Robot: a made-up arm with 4 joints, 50 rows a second.
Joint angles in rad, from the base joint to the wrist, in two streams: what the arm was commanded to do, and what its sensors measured. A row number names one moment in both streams.
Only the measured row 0 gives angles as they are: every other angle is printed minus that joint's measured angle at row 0.
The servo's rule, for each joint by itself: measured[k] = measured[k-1] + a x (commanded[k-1-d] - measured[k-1]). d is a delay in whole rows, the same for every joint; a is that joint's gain. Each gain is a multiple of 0.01, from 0.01 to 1. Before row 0 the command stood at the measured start. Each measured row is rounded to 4 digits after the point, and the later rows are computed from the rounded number. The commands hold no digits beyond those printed.
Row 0, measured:
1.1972, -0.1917, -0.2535, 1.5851
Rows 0 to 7, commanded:
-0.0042, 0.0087, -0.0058, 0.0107
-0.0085, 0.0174, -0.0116, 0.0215
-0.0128, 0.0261, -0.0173, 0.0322
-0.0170, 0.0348, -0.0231, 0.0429
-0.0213, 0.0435, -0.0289, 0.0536
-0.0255, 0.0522, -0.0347, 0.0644
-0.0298, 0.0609, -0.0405, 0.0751
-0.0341, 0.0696, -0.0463, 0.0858
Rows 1 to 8, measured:
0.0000, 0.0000, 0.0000, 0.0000
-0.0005, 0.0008, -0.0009, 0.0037
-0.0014, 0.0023, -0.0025, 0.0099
-0.0027, 0.0044, -0.0047, 0.0177
-0.0043, 0.0071, -0.0075, 0.0265
-0.0062, 0.0104, -0.0107, 0.0360
-0.0083, 0.0142, -0.0143, 0.0459
-0.0107, 0.0184, -0.0182, 0.0561
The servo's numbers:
d 1
a 0.11 0.09 0.15 0.35

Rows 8 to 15, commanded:
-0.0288, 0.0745, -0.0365, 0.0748
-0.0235, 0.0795, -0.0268, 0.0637
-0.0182, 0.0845, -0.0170, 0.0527
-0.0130, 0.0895, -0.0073, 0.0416
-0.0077, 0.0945, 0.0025, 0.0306
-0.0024, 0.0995, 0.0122, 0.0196
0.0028, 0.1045, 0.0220, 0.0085
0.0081, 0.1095, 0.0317, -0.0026
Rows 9 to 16, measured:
-0.0133, 0.0230, -0.0224, 0.0665
-0.0150, 0.0276, -0.0245, 0.0694
-0.0159, 0.0323, -0.0248, 0.0674
-0.0162, 0.0370, -0.0236, 0.0623
-0.0158, 0.0417, -0.0212, 0.0551
-0.0149, 0.0465, -0.0176, 0.0465
-0.0135, 0.0513, -0.0131, 0.0371
-0.0117, 0.0561, -0.0078, 0.0271

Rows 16 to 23, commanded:
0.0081, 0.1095, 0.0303, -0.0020
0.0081, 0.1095, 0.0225, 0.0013
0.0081, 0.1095, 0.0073, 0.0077
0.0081, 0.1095, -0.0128, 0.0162
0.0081, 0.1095, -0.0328, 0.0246
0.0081, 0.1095, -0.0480, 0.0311
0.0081, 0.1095, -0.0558, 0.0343
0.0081, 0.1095, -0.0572, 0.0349
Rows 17 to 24, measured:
-0.0095, 0.0609, -0.0019, 0.0167
-0.0076, 0.0653, 0.0029, 0.0102
-0.0059, 0.0693, 0.0058, 0.0071
-0.0044, 0.0729, 0.0060, 0.0073
-0.0030, 0.0762, 0.0032, 0.0104
-0.0018, 0.0792, -0.0022, 0.0154
-0.0007, 0.0819, -0.0091, 0.0209
0.0003, 0.0844, -0.0161, 0.0256

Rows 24 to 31, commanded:
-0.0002, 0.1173, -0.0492, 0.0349
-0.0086, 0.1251, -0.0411, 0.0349
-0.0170, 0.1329, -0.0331, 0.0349
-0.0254, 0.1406, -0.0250, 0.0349
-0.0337, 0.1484, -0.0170, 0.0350
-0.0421, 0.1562, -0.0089, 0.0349
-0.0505, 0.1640, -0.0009, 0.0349
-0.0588, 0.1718, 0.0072, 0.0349
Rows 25 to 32, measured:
0.0012, 0.0867, -0.0223, 0.0289
0.0010, 0.0895, -0.0263, 0.0310
-0.0001, 0.0927, -0.0285, 0.0324
-0.0020, 0.0963, -0.0292, 0.0333
-0.0046, 0.1003, -0.0286, 0.0339
-0.0078, 0.1046, -0.0269, 0.0343
-0.0116, 0.1092, -0.0242, 0.0345
-0.0159, 0.1141, -0.0207, 0.0346

